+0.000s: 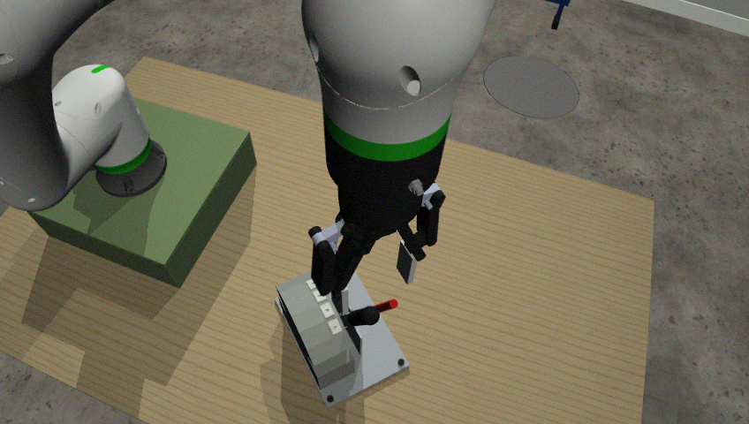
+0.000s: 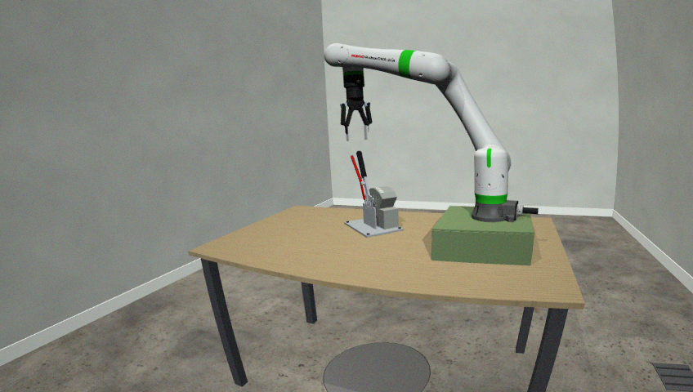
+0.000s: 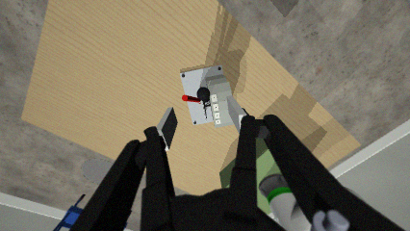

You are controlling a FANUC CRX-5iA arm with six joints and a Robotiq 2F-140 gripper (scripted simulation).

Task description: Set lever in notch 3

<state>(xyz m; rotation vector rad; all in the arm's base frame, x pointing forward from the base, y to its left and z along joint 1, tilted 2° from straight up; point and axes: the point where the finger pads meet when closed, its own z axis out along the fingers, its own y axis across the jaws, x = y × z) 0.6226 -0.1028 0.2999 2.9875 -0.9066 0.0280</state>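
The red bar is 210 mm below my hand, 40 mm to the left of it and 30 mm behind it.
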